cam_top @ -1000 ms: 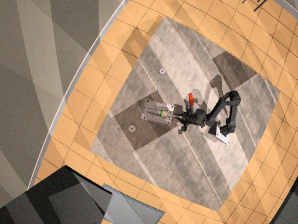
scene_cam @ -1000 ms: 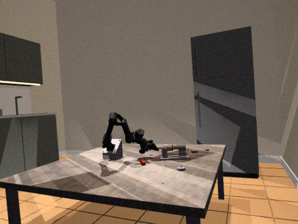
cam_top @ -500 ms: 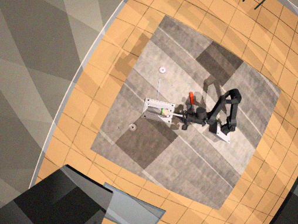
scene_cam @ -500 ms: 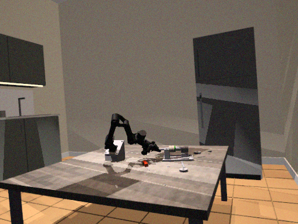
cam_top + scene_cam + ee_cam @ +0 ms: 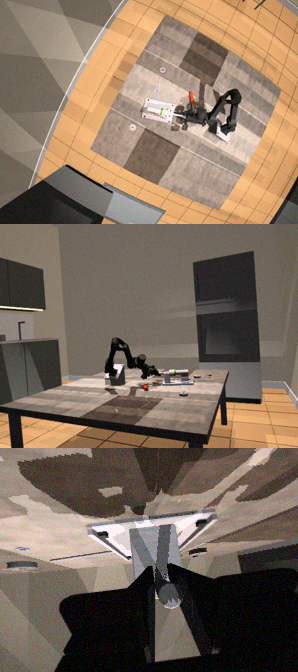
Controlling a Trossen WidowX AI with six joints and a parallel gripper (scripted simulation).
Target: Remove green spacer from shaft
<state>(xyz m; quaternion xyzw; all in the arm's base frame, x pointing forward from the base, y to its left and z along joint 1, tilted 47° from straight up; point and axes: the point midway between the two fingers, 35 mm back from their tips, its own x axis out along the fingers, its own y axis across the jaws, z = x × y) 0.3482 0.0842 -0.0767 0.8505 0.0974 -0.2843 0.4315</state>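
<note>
Now: gripper tip 4 cm short of the shaft, 2 cm to the right of it and 2 cm below it. Also, from my gripper tip: thin rod (22 cm ahead, 8 cm to the right, 6 cm below); cream spacer (8 cm ahead, 4 cm to the left, 2 cm above); green spacer (10 cm ahead, 5 cm to the left, 2 cm above).
</note>
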